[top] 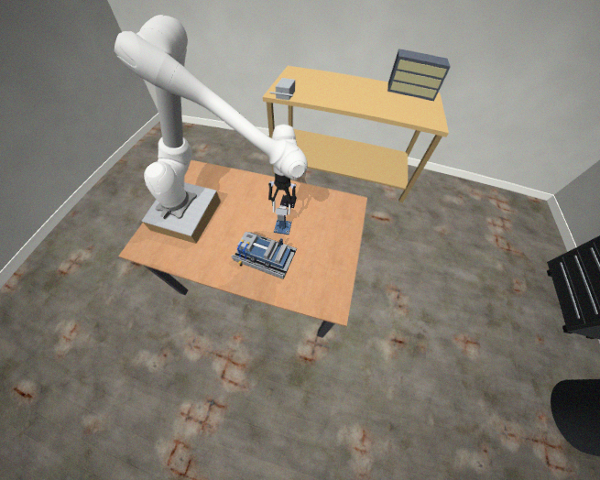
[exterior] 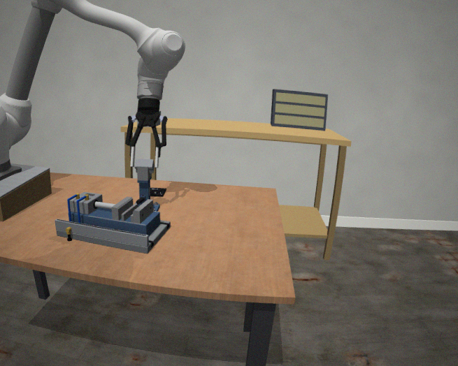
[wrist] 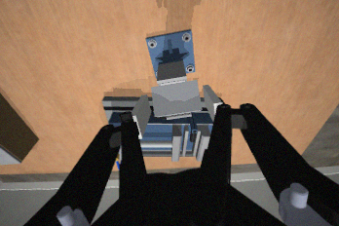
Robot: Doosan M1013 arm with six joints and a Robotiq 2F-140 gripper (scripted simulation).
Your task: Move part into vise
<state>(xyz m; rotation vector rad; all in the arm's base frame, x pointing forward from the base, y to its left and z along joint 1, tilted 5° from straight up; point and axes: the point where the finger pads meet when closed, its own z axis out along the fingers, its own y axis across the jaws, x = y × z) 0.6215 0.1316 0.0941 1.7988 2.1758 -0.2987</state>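
My hand is 3 cm above the part and 1 cm to the left of it. The rest, counted from my hand: work stop (16 cm to the right, 9 cm below, 5 cm ahead); V-block base (17 cm below); V-block post (12 cm below).
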